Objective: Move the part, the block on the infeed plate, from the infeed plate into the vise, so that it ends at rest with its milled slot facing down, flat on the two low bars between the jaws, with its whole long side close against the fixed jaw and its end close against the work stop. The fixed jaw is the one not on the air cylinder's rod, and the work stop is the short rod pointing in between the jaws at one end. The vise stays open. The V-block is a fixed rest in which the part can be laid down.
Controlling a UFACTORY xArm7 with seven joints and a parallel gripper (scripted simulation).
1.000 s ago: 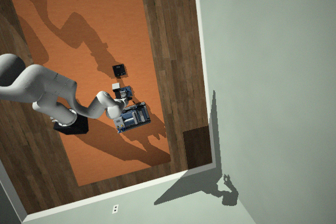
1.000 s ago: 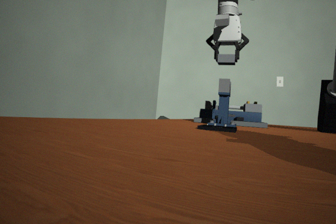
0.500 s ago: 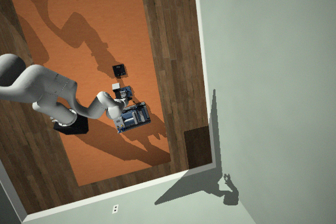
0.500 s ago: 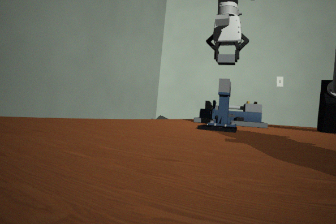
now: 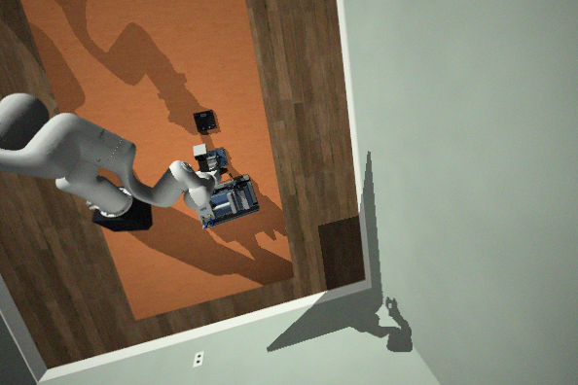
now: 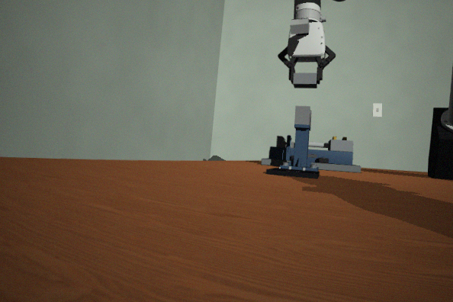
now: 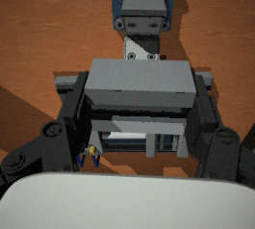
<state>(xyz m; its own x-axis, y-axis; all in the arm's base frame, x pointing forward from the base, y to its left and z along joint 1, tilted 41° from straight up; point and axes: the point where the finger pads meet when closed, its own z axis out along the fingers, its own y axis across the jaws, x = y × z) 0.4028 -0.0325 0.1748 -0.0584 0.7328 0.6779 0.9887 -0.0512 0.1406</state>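
Right now the grey part is right at my hand. Round my hand: blue upright (19 cm below); then grey jaw (22 cm to the right, 17 cm below, 4 cm ahead); then work stop (17 cm to the right, 16 cm below, 7 cm ahead).
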